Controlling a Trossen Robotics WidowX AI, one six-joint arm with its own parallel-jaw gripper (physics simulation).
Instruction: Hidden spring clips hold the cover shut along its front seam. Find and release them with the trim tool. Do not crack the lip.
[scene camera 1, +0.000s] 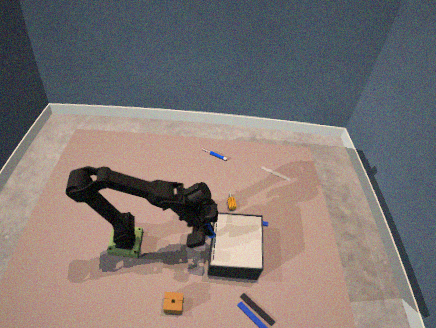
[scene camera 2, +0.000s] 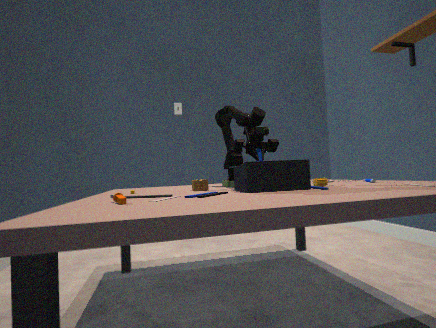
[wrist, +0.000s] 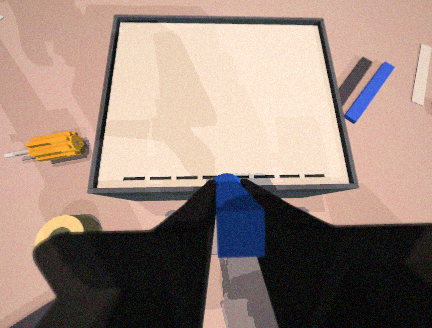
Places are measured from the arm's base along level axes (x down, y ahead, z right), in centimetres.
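Pixels of known places: gripper, between the fingertips: (scene camera 1: 212, 233) (scene camera 2: 260, 160) (wrist: 227, 185); arm's base, origin of its link: (scene camera 1: 125, 241).
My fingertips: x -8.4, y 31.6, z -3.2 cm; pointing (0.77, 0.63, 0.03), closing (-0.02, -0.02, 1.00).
For each thing: its top centre in the pictures, then the offset to it from my fingertips. Level surfaces: height alone.
- dark box, centre of its top: (wrist: 224, 86) (scene camera 1: 238, 238) (scene camera 2: 268, 162) dx +1.3, dy +9.1, dz +0.4 cm
- table with a cream cover, height of its surface: dx +2.4 cm
- blue trim tool, centre of its top: (wrist: 242, 182) (scene camera 1: 211, 225) (scene camera 2: 259, 148) dx -4.9, dy -0.7, dz +0.0 cm
- orange-handled screwdriver, centre of its top: (wrist: 29, 144) (scene camera 2: 323, 177) (scene camera 1: 231, 197) dx +8.2, dy +7.4, dz -22.9 cm
- yellow ring, centre of its top: (wrist: 59, 239) dx +8.9, dy -3.6, dz -17.5 cm
- dark bar, centre of its top: (wrist: 349, 84) (scene camera 1: 257, 309) dx +10.9, dy +17.9, dz +22.8 cm
- blue bar, centre of its top: (wrist: 372, 89) (scene camera 1: 254, 318) dx +10.8, dy +16.8, dz +26.3 cm
- orange block, centre of its top: (scene camera 1: 173, 301) (scene camera 2: 199, 179) dx +6.9, dy -10.8, dz +23.6 cm
A dark box (scene camera 1: 235, 272) (scene camera 2: 272, 176) (wrist: 220, 19) stands on the table with a cream cover (scene camera 1: 240, 245) (wrist: 260, 100) lying flat inside its rim. A row of short dark slots (wrist: 134, 178) runs along the cover's front edge; no clips are visible. My gripper (scene camera 1: 210, 233) (scene camera 2: 259, 150) (wrist: 227, 185) is shut on the blue trim tool (scene camera 1: 211, 230) (scene camera 2: 260, 155) (wrist: 241, 232). It is over the front edge, near the middle of the slot row. The tool's tip is hidden, so I cannot tell whether it touches a slot. No crack shows in the lip.
An orange-handled screwdriver (scene camera 1: 231, 203) (wrist: 55, 146) lies beside the box. A yellow ring (wrist: 47, 231) is partly behind my left finger. Past the other side lie a dark bar (scene camera 1: 257, 309) (wrist: 355, 80) and a blue bar (scene camera 1: 251, 315) (wrist: 370, 92). An orange block (scene camera 1: 173, 304) (scene camera 2: 200, 185) stands nearby.
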